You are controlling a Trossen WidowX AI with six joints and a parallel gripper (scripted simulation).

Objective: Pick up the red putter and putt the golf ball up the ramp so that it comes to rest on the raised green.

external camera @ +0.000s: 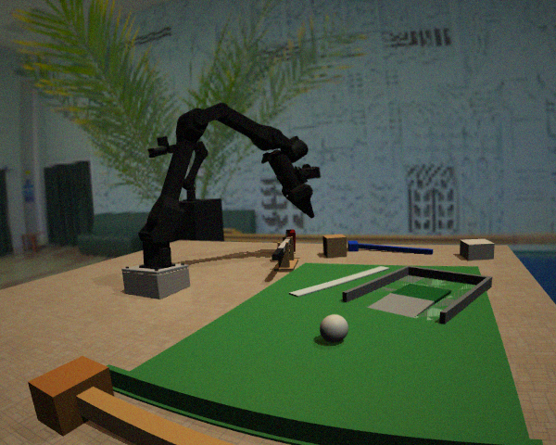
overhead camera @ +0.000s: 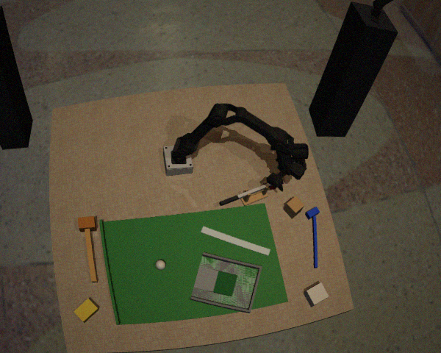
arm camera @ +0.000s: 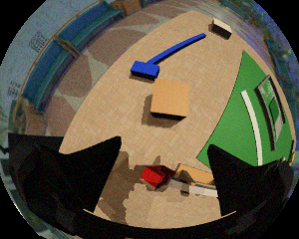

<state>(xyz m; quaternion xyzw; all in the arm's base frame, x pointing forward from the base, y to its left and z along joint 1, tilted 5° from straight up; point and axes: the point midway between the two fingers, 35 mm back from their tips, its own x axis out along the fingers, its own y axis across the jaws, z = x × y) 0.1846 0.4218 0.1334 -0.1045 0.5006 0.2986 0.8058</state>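
Right now the red putter is 14 cm to the right of my gripper tip, 7 cm below it and 2 cm behind it. From my gripper tip the other things lie so: blue mallet: 20 cm ahead, 12 cm to the left, 11 cm below; then small wooden rack: 13 cm to the right, 9 cm below, 2 cm behind; then tan block: 10 cm below, 6 cm ahead, 4 cm to the left.
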